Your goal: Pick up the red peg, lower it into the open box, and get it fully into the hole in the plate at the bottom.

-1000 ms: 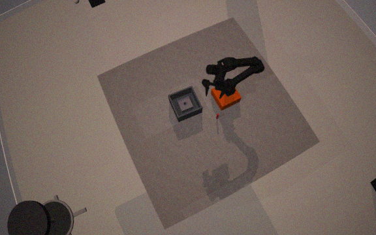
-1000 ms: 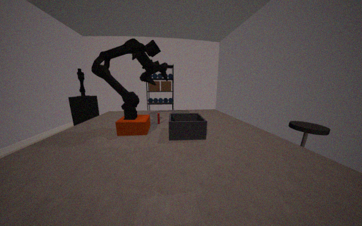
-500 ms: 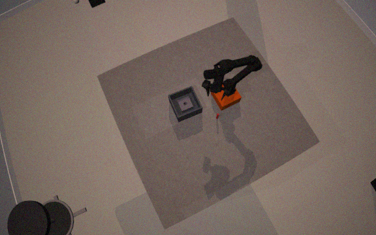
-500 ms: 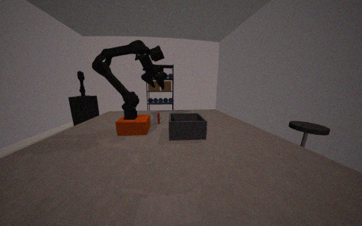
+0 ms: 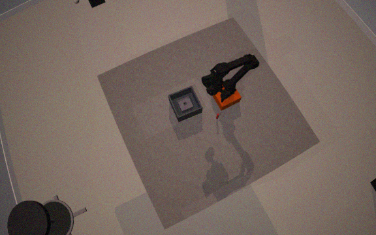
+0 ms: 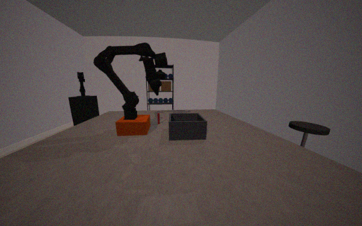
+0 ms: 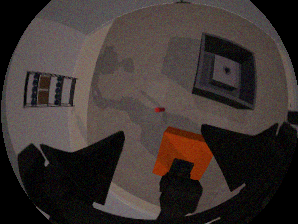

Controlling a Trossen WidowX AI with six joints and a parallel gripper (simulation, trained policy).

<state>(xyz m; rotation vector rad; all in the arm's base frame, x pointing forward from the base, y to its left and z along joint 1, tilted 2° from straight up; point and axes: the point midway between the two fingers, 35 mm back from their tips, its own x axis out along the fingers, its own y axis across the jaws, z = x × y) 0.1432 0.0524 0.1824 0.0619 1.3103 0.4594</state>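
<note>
Now: the red peg 10 mm ahead of my gripper tip, 60 mm to the left of it and 190 mm below it. From my gripper tip the other things lie so: grey box 170 mm ahead, 130 mm to the right, 200 mm below; holed plate 170 mm ahead, 130 mm to the right, 180 mm below.
</note>
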